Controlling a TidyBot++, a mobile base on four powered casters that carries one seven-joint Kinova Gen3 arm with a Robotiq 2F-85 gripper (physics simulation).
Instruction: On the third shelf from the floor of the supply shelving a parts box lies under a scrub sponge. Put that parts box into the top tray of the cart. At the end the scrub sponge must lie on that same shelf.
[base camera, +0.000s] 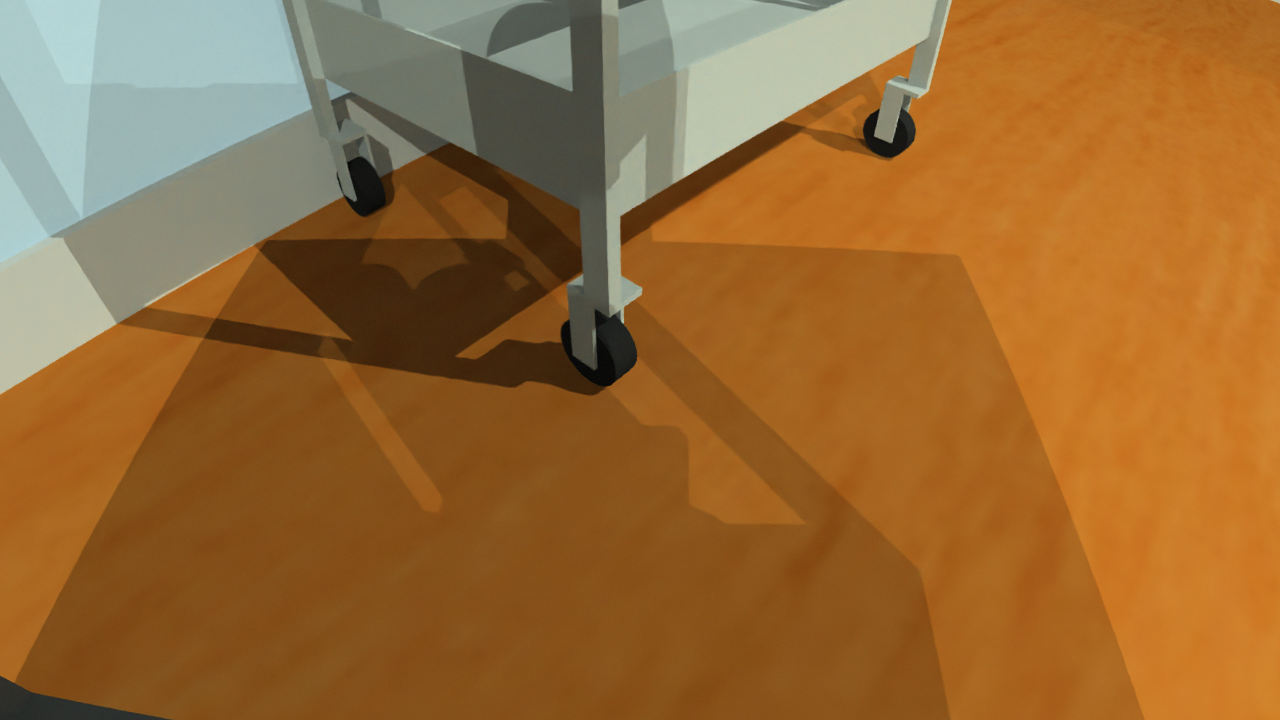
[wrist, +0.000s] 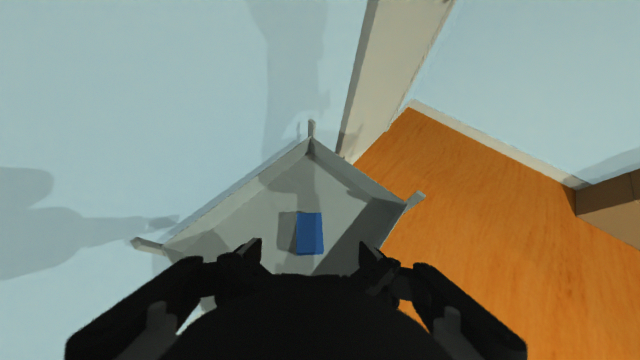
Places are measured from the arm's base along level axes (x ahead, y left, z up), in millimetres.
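Pixels of known places: gripper, fingertip midpoint: (wrist: 310, 250).
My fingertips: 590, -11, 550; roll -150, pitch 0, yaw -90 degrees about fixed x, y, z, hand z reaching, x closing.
Observation:
Behind a point stands the place of what it marks, as x, y, z.
The blue parts box (wrist: 310, 233) {668, -13, 306} lies in the top tray of the grey cart (wrist: 220, 212) {711, 204, 302} (base camera: 733, 125) {497, -45, -249}, near the middle of the part of the tray that shows in the wrist view. My gripper (wrist: 310, 250) {590, -11, 550} is open and empty, well above the tray, with the box below and beyond its fingertips. In the base camera view the cart's lower tray, legs and wheels show. The gripper body hides the near part of the tray. The scrub sponge and the supply shelving do not show in either view.
A light blue wall (wrist: 150, 75) {784, 199, 581} (base camera: 161, 98) {558, 383, -247} stands close behind the cart. A pale upright strip (wrist: 390, 65) {1396, -328, 347} runs beside the tray's far corner. A brown box-like object (wrist: 610, 210) {1035, -1994, -242} stands at the right edge of the wrist view. The floor (wrist: 475, 225) {947, -1153, -397} (base camera: 805, 626) {247, -83, -397} is orange wood.

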